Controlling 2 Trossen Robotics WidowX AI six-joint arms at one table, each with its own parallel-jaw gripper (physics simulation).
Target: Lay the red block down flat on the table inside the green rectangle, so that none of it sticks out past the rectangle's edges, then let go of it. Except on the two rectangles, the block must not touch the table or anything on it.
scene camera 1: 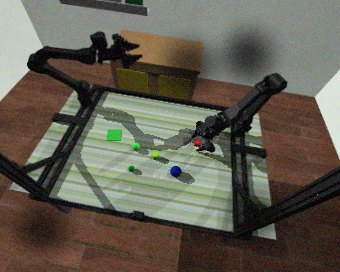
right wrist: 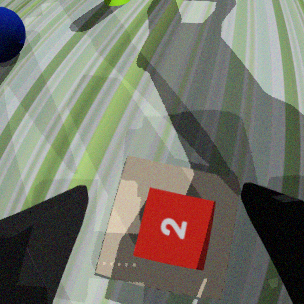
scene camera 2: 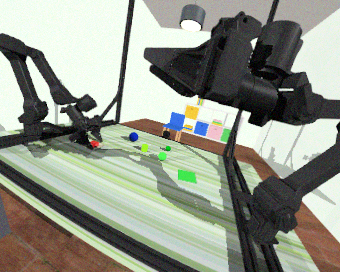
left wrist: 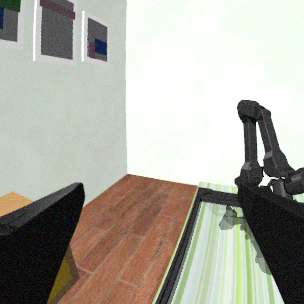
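Pixels of known places: left gripper, fingertip midpoint: [scene camera 1: 141, 50] [scene camera 2: 147, 62] [left wrist: 162, 190]; right gripper, fingertip midpoint: [scene camera 1: 194, 144] [right wrist: 166, 192] [scene camera 2: 97, 145]; left arm's base, link origin: [scene camera 1: 86, 103] [scene camera 2: 259, 232]; right arm's base, link origin: [scene camera 1: 238, 132] [scene camera 2: 33, 134].
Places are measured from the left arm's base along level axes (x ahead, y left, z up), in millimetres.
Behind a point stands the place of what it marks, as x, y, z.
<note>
The red block [scene camera 1: 197, 142] {592, -395, 0} [scene camera 2: 94, 144] {584, -379, -4} [right wrist: 175, 228] {594, -393, 0}, marked with a 2, lies flat on the tan rectangle [right wrist: 114, 215] {586, -424, -18}, turned slightly. My right gripper [scene camera 1: 202, 144] [scene camera 2: 96, 142] {575, -395, -15} [right wrist: 166, 192] {575, -395, -15} is open and low over the block, one finger on either side of it in the right wrist view, with gaps between; its exact height is hard to tell. The green rectangle [scene camera 1: 114, 135] {148, -256, -18} [scene camera 2: 187, 176] {147, -248, -18} is bare, at the left of the table in scene camera 1. My left gripper [scene camera 1: 139, 51] {349, 2, 324} [scene camera 2: 148, 60] {349, 2, 324} [left wrist: 162, 190] {349, 2, 324} is open and empty, raised high beyond the table's back edge in scene camera 1.
A light green ball [scene camera 1: 136, 146] {258, -372, 17} [scene camera 2: 162, 156] {257, -344, 9}, a lime cylinder [scene camera 1: 155, 155] {346, -442, 14} [scene camera 2: 144, 148] {349, -418, 1} and a dark green ball [scene camera 1: 131, 168] {218, -489, 8} [scene camera 2: 168, 148] {218, -471, 2} stand between the two rectangles or just in front. A blue ball [scene camera 1: 175, 171] {422, -556, 32} [scene camera 2: 133, 136] {428, -521, 19} [right wrist: 7, 35] {444, -523, 12} is nearer the block. A black frame [scene camera 1: 165, 224] {333, -773, -20} edges the table.
</note>
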